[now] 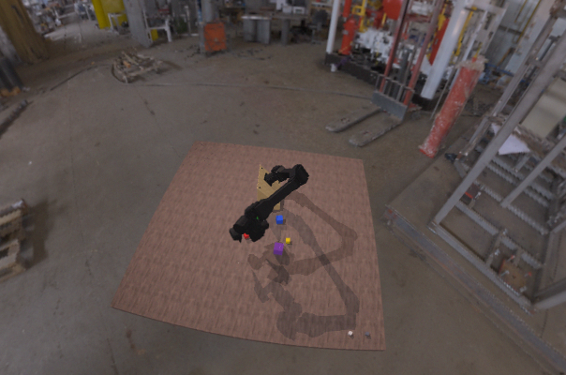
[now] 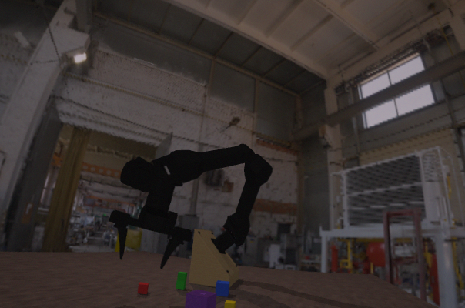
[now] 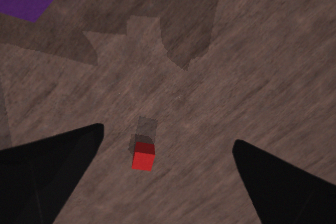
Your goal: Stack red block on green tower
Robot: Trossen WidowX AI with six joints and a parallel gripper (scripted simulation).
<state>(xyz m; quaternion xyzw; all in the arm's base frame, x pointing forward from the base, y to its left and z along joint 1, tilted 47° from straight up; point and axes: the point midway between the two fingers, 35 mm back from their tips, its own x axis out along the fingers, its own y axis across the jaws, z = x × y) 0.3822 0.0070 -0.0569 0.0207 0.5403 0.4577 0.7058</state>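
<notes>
The red block is 70 mm below my gripper tip, 60 mm behind it and 30 mm to the right of it. Round my gripper tip: purple block 150 mm to the left, 60 mm below; then blue block 190 mm behind, 130 mm to the left, 60 mm below; then small yellow block 200 mm to the left, 70 mm below, 60 mm behind.
</notes>
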